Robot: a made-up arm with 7 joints.
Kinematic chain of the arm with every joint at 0, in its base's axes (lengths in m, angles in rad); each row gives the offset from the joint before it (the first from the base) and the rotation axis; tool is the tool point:
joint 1: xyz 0 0 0.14 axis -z
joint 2: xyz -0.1 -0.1 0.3 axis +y
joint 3: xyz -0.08 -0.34 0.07 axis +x
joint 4: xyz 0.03 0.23 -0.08 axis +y
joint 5: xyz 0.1 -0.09 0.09 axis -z
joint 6: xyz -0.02 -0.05 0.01 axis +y
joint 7: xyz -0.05 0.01 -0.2 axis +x
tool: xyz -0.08 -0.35 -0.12
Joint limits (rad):
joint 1: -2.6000..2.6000
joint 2: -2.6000..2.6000
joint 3: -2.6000..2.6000
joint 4: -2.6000..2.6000
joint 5: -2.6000..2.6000
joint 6: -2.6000..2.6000
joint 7: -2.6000..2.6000
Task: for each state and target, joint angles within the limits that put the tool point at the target. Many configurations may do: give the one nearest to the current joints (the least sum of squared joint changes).
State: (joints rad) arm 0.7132 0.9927 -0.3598 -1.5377 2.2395 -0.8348 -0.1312
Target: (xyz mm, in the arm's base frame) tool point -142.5 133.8 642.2
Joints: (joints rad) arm 0.6945 1.0159 -0.0988 -1.7678 2.6000 -0.3006 -1.2562
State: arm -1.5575 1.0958 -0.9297 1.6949 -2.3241 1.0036 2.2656
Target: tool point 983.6 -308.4 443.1
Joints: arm -1.4322 1.0700 -0.8157 1.6366 -2.6000 1.1845 1.9799
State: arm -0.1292 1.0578 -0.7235 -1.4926 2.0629 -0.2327 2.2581
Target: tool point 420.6 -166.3 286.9
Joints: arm -0.5571 0.9788 -0.5559 -1.4140 2.1537 -0.3813 2.1698
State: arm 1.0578 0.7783 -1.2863 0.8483 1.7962 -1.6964 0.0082
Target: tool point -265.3 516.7 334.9
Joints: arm 1.6697 0.4008 -1.4375 0.7102 2.4402 -1.4725 -0.2733
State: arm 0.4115 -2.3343 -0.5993 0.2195 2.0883 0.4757 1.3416
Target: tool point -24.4 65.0 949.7
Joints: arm 0.5512 -2.4456 -0.3639 0.2239 2.1440 0.9511 1.2714
